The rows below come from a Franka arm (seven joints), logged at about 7 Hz.
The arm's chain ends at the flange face. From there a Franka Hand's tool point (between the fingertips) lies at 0.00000 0.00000 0.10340 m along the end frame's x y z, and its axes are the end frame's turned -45 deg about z.
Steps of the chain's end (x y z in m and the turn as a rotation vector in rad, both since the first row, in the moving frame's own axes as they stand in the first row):
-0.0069, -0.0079, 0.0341, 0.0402, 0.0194, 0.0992
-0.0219, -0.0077, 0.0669, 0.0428, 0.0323, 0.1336
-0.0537, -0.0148, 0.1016, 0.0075, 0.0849, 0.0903
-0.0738, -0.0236, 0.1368, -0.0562, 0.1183, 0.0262
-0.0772, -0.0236, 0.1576, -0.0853, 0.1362, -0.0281
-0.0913, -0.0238, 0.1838, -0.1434, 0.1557, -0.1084
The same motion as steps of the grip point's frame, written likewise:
0.0051, -0.0118, 0.0340, 0.0147, 0.0421, 0.0992
-0.0045, -0.0213, 0.0668, 0.0074, 0.0531, 0.1336
-0.0210, -0.0425, 0.1012, -0.0547, 0.0653, 0.0903
-0.0311, -0.0561, 0.1359, -0.1234, 0.0439, 0.0262
-0.0340, -0.0552, 0.1563, -0.1566, 0.0360, -0.0281
-0.0457, -0.0598, 0.1815, -0.2115, 0.0087, -0.1084

